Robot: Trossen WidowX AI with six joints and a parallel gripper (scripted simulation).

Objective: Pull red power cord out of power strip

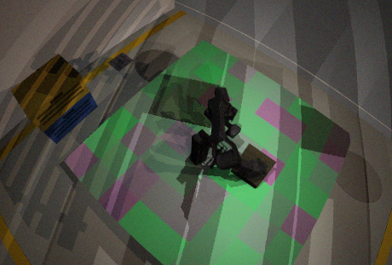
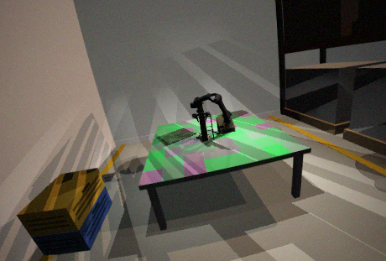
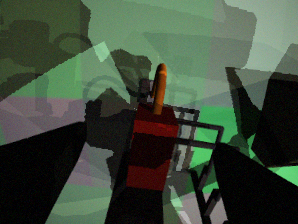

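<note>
Now: the red plug 30 mm to the left of my gripper tip and 10 mm below it. From my gripper tip the other things lie so: grey square 10 mm to the left, 140 mm below.
</note>
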